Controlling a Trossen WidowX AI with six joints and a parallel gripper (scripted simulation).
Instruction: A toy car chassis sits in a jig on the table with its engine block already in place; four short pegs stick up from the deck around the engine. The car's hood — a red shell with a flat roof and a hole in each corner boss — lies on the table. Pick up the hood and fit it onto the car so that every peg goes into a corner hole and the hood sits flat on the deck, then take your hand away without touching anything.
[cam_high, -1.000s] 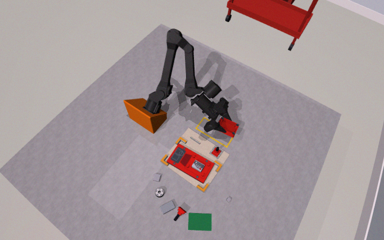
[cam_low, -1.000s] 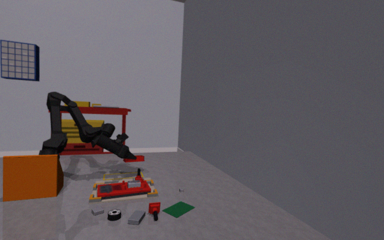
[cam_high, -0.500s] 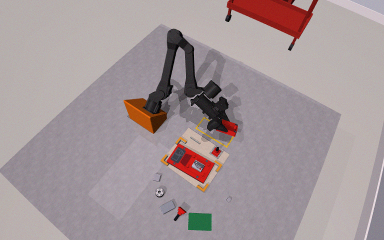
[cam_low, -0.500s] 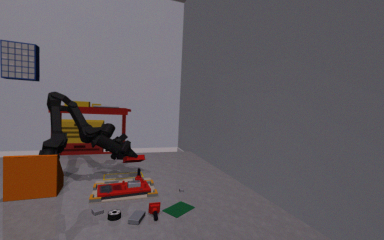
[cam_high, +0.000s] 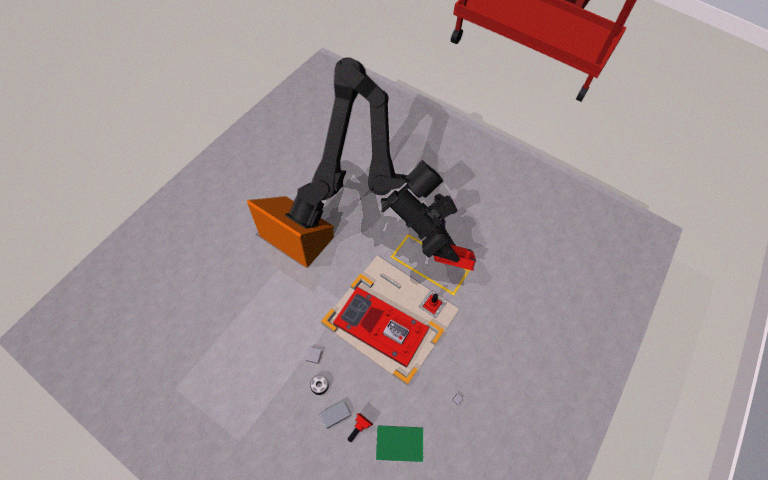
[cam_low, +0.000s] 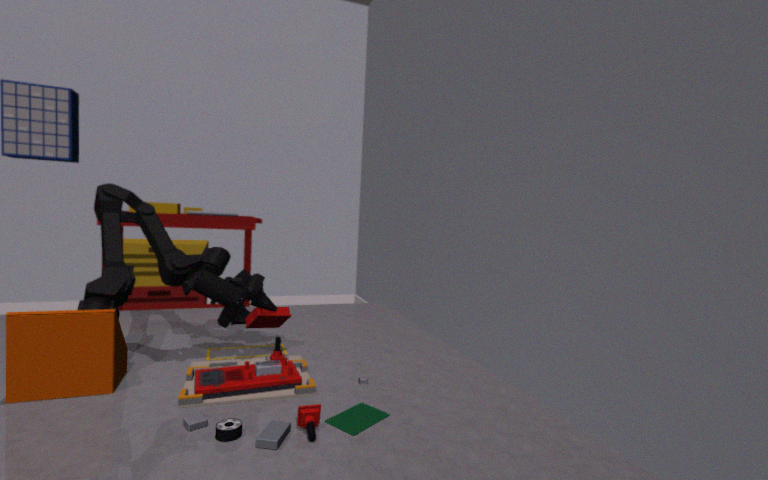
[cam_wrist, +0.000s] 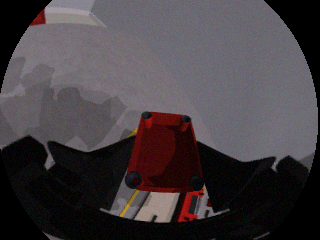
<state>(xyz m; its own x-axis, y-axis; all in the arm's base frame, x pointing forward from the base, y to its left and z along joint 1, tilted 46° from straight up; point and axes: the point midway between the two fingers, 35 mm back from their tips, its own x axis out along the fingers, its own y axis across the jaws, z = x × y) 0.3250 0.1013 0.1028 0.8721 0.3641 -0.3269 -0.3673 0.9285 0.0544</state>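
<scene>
Right now my gripper tip is 10 mm to the left of the red hood. Round my gripper tip: grey engine block 20 mm behind, 220 mm to the right, 60 mm below; then green pad 110 mm ahead, 430 mm to the right, 90 mm below.
</scene>
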